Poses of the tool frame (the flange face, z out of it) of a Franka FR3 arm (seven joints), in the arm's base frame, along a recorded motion.
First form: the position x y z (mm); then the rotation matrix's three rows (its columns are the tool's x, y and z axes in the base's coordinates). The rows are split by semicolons.
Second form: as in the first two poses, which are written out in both.
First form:
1: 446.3 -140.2 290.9; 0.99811 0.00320 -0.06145; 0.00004 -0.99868 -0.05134; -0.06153 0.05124 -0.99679
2: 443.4 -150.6 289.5; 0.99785 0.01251 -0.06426; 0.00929 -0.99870 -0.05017; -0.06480 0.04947 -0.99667
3: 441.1 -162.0 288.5; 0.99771 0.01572 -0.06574; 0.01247 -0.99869 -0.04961; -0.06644 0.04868 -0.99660
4: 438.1 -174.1 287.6; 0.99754 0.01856 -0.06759; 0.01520 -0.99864 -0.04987; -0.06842 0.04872 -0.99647
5: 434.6 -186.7 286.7; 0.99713 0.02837 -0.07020; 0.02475 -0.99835 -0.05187; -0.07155 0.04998 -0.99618
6: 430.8 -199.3 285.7; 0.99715 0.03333 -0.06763; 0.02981 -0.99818 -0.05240; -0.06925 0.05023 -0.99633
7: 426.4 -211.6 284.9; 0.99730 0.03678 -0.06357; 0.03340 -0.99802 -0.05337; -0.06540 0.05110 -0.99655
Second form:
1: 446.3 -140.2 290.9 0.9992 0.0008 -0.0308 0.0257
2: 443.4 -150.6 289.5 0.9992 0.0055 -0.0323 0.0249
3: 441.1 -162.0 288.5 0.9991 0.0071 -0.0331 0.0246
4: 438.1 -174.1 287.6 0.9991 0.0084 -0.0340 0.0247
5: 434.6 -186.7 286.7 0.9990 0.0133 -0.0355 0.0255
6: 430.8 -199.3 285.7 0.9990 0.0158 -0.0343 0.0257
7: 426.4 -211.6 284.9 0.9990 0.0176 -0.0323 0.0261
